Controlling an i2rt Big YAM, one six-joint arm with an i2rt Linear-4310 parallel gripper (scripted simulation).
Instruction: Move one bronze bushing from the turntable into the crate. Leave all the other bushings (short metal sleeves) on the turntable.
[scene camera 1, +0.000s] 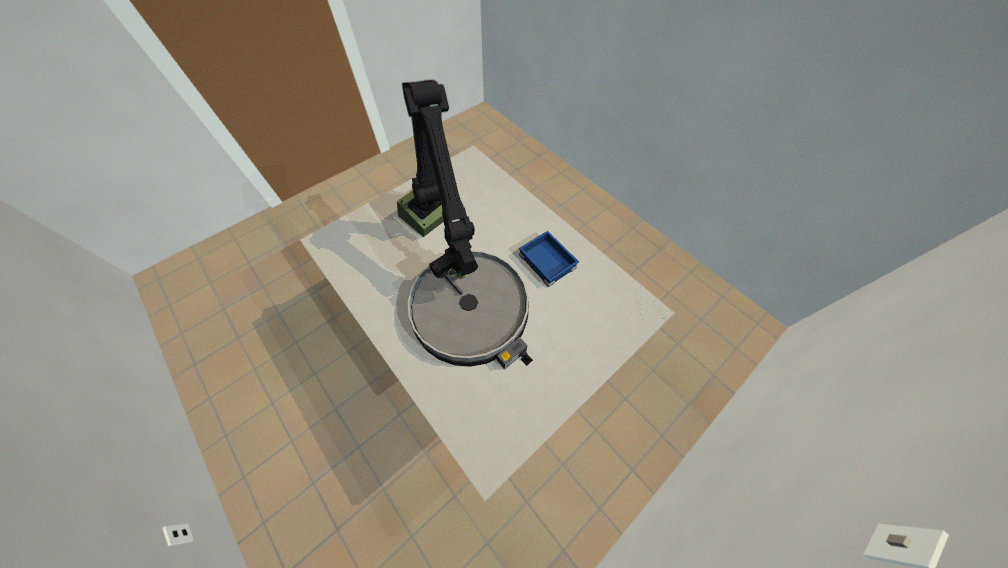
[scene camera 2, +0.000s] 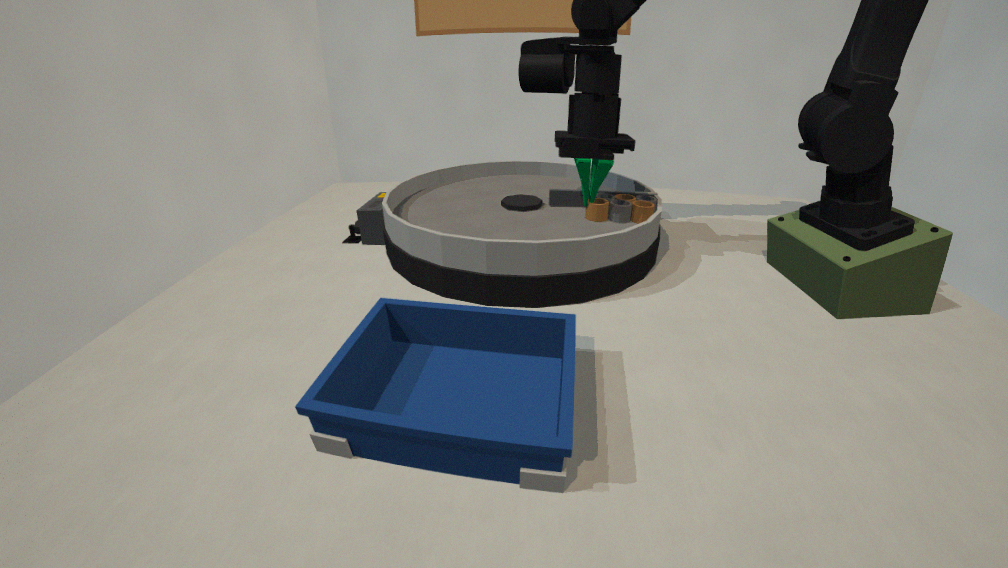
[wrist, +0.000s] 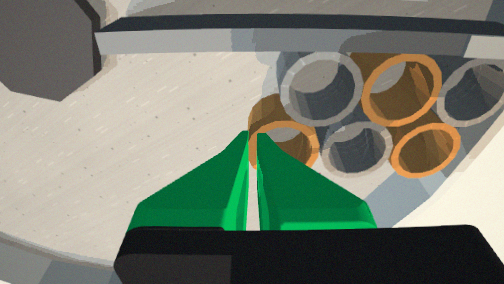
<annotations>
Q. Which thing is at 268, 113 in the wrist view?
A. A bronze bushing.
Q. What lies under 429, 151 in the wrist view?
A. A bronze bushing.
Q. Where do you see my gripper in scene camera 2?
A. At 587, 205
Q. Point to a bronze bushing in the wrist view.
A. At 416, 91
</annotations>
